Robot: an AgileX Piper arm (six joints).
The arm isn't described. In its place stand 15 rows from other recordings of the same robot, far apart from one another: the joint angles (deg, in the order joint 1, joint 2, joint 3, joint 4, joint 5, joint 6), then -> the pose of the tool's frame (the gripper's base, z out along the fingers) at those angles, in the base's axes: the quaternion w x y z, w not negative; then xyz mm.
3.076, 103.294, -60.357, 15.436, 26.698, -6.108 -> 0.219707, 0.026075, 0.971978, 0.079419, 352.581, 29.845, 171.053
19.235, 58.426, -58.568, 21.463, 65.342, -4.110 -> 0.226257, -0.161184, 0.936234, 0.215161, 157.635, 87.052, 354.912
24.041, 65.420, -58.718, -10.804, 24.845, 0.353 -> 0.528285, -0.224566, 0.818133, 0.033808, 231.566, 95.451, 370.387
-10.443, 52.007, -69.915, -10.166, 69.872, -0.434 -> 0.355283, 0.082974, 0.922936, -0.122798, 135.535, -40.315, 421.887
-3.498, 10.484, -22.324, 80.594, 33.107, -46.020 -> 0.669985, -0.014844, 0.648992, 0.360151, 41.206, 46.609, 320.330
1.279, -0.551, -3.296, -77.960, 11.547, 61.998 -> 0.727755, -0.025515, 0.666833, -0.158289, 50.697, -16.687, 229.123
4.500, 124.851, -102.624, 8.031, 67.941, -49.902 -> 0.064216, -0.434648, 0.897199, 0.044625, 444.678, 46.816, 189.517
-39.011, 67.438, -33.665, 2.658, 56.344, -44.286 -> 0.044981, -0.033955, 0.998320, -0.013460, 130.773, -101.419, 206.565
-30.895, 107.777, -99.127, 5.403, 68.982, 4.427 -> 0.157322, 0.309170, 0.937847, 0.010302, 348.911, -199.456, 299.612
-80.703, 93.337, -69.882, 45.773, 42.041, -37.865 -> 0.399552, 0.523640, 0.751600, -0.035451, 99.710, -338.789, 282.420
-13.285, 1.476, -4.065, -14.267, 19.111, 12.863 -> 0.627243, 0.110375, 0.763358, -0.108021, 50.268, -19.413, 206.498
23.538, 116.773, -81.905, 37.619, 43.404, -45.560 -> 0.183502, -0.366769, 0.884527, 0.222305, 372.318, 203.815, 176.031
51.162, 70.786, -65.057, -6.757, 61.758, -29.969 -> 0.243797, -0.641769, 0.727008, -0.012438, 155.710, 178.360, 341.001
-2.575, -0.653, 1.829, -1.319, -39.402, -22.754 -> 0.894289, -0.079617, 0.389010, -0.206349, 32.244, -0.119, 259.342
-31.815, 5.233, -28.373, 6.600, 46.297, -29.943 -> 0.531931, 0.021002, 0.808262, -0.251636, 20.395, -3.754, 296.867
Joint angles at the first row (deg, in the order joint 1, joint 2, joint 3, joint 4, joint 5, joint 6):
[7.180, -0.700, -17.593, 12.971, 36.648, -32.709]
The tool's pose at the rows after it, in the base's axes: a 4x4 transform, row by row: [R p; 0 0 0 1], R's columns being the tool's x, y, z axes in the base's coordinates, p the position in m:
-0.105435 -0.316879 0.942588 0.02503; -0.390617 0.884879 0.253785 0.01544; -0.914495 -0.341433 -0.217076 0.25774; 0 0 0 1
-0.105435 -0.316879 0.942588 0.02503; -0.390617 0.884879 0.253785 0.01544; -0.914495 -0.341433 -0.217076 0.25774; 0 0 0 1
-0.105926 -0.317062 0.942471 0.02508; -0.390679 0.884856 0.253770 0.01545; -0.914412 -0.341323 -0.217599 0.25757; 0 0 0 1
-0.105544 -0.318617 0.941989 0.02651; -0.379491 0.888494 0.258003 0.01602; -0.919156 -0.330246 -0.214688 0.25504; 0 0 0 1
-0.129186 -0.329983 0.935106 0.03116; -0.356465 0.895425 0.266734 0.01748; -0.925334 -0.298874 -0.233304 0.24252; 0 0 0 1
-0.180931 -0.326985 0.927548 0.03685; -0.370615 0.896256 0.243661 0.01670; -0.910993 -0.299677 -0.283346 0.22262; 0 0 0 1
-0.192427 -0.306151 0.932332 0.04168; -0.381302 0.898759 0.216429 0.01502; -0.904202 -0.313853 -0.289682 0.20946; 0 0 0 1
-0.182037 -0.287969 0.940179 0.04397; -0.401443 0.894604 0.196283 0.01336; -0.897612 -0.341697 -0.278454 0.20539; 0 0 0 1
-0.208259 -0.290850 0.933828 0.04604; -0.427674 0.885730 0.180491 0.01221; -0.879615 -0.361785 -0.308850 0.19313; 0 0 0 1
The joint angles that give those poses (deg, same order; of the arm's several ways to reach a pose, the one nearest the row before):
[7.182, -0.700, -17.592, 12.968, 36.649, -32.664]
[7.182, -0.700, -17.592, 12.968, 36.649, -32.664]
[7.178, -0.702, -17.561, 12.973, 36.650, -32.669]
[7.179, -0.700, -16.841, 13.660, 35.833, -32.668]
[7.178, -0.701, -14.095, 15.174, 34.378, -32.571]
[6.565, -0.699, -10.302, 14.290, 33.439, -32.533]
[6.182, -0.698, -7.263, 13.045, 30.563, -32.429]
[6.178, -0.701, -6.049, 11.371, 28.461, -32.435]
[6.178, -0.697, -3.804, 9.718, 27.887, -32.439]

